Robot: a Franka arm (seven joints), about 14 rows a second.
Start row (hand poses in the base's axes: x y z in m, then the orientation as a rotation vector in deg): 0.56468, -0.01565, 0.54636, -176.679, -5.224, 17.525
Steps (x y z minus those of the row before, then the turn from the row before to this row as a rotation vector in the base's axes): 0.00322, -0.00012, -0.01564, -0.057, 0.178, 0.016; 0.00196, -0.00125, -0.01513, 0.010, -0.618, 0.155; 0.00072, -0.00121, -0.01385, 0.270, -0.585, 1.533; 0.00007, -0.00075, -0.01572, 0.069, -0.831, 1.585; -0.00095, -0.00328, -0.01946, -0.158, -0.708, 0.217; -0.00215, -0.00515, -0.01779, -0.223, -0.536, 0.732; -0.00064, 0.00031, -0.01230, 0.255, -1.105, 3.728; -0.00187, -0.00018, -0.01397, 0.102, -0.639, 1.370; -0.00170, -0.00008, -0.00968, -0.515, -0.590, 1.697
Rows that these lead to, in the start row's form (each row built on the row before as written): 0.56790, -0.01577, 0.53072, -176.704, -5.236, 17.808; 0.56986, -0.01702, 0.51559, -176.813, -5.497, 16.861; 0.57058, -0.01823, 0.50174, -176.698, -7.915, 15.982; 0.57065, -0.01898, 0.48602, -176.788, -10.401, 14.754; 0.56970, -0.02226, 0.46656, -177.070, -10.750, 13.699; 0.56755, -0.02741, 0.44877, -177.367, -11.889, 12.934; 0.56691, -0.02710, 0.43647, -177.085, -17.715, 11.285; 0.56504, -0.02728, 0.42250, -176.966, -19.860, 10.315; 0.56334, -0.02736, 0.41282, -177.370, -22.528, 9.565
